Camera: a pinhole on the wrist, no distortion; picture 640 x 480 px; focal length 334.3 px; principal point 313.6 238.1 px. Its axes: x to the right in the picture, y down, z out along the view. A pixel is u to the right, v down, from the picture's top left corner.
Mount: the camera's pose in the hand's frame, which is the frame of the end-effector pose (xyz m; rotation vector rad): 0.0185 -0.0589 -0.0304 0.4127 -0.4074 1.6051
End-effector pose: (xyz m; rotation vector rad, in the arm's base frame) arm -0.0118 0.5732 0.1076 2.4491 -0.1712 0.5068
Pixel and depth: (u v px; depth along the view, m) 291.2 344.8 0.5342
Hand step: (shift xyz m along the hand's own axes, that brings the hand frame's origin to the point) -0.1375 -0.3661 0.4134
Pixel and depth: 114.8 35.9 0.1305
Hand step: 0.1054 -0.1851 0.0458
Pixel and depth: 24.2 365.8 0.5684
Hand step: -0.1517 -0.7816 0.2167
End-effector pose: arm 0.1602 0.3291 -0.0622 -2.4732 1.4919 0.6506
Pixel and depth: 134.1 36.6 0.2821
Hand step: 0.2047 -0.3176 0.1424
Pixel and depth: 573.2 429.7 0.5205
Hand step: -0.2956 0.0128 0.6173
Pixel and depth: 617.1 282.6 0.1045
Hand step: 0.0003 -0.0294 0.1071
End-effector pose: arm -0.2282 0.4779 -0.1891 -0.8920 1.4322 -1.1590
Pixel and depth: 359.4 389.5 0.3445
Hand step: -0.1329 -0.1994 0.2899
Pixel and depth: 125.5 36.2 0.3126
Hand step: 0.2257 -0.3525 0.1571
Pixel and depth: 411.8 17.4 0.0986
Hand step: 0.0836 -0.0780 0.0706
